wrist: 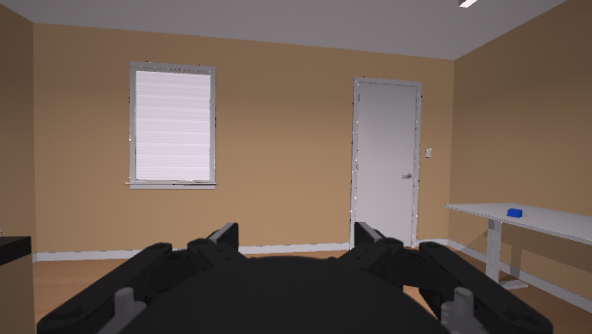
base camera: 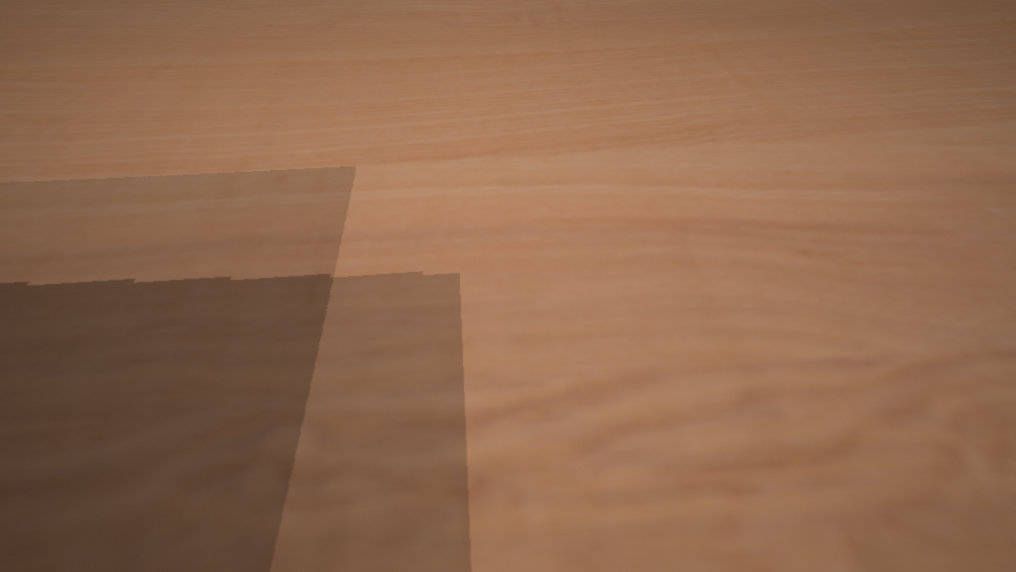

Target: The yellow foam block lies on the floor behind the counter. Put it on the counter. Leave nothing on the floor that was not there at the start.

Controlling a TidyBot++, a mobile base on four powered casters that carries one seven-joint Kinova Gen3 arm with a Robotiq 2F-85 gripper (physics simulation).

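Places are measured from the arm's base along level axes (x ahead, y left, z up), in metres.
Pixels of known places: gripper, fingertip midpoint: (wrist: 296,235).
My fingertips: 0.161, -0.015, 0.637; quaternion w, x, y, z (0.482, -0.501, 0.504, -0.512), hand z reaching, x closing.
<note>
Behind a point stands the place of what it marks, as x, y, z.
My gripper (wrist: 296,235) @(0.161, -0.015, 0.637) is open, with nothing between its fingers, and points level across the room toward the far wall. A corner of the counter (wrist: 15,245) @(0.443, 0.568, 0.504), with a dark top and a tan side, shows at the left edge of the wrist view, to the left of the gripper. The yellow foam block does not show in the base camera view or in the wrist view.
A white table (wrist: 545,220) @(1.344, -1.703, 0.324) with a small blue block (wrist: 514,213) @(1.424, -1.571, 0.350) on it stands at the right. A window (wrist: 173,125) @(2.323, 1.289, 1.051) and a closed door (wrist: 385,160) @(2.605, -1.168, 0.713) are in the far wall. Shadows (base camera: 142,397) @(0.356, 0.289, -0.397) fall on the wooden floor (base camera: 710,284) @(0.489, -0.166, -0.397) at the left.
</note>
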